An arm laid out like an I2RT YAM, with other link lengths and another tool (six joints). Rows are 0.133 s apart.
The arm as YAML. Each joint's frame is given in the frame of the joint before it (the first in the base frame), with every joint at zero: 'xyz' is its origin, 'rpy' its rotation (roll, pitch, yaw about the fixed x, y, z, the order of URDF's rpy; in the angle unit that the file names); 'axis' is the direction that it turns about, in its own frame. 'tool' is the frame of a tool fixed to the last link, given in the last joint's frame.
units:
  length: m
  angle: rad
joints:
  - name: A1
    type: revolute
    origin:
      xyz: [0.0, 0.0, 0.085]
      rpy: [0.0, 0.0, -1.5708]
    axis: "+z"
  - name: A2
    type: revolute
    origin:
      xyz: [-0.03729, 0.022, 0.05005]
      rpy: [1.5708, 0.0, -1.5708]
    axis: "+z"
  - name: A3
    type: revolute
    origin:
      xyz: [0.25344, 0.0, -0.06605]
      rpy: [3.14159, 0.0, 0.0]
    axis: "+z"
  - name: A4
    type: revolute
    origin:
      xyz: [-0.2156, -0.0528, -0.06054]
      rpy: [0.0, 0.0, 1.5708]
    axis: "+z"
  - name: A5
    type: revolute
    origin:
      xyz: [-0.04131, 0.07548, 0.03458]
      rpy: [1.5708, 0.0, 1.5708]
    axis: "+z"
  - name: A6
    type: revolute
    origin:
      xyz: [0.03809, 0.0, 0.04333]
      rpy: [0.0, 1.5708, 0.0]
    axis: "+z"
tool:
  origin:
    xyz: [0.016, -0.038, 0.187]
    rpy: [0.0, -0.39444, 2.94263]
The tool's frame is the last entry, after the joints.
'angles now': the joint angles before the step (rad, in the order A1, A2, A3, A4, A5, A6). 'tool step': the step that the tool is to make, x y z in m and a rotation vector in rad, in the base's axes. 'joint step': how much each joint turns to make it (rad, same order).
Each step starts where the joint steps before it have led.
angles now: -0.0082 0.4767 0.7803 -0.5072 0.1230 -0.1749
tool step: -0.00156 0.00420 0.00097 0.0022 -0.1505 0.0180
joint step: 0.0005 -0.1343 -0.2029 0.2189 -0.0178 0.0011
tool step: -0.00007 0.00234 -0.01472 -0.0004 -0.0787 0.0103
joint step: -0.0001 -0.0947 -0.1725 0.1565 -0.0104 0.0001
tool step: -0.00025 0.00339 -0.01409 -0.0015 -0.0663 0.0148
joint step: 0.0002 -0.0766 -0.1495 0.1392 -0.0147 -0.0001
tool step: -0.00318 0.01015 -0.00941 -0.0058 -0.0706 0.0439
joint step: 0.0016 -0.0737 -0.1297 0.1267 -0.0426 0.0001
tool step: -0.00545 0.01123 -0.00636 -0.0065 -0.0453 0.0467
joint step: 0.0106 -0.0748 -0.0774 0.0479 -0.0367 0.0003
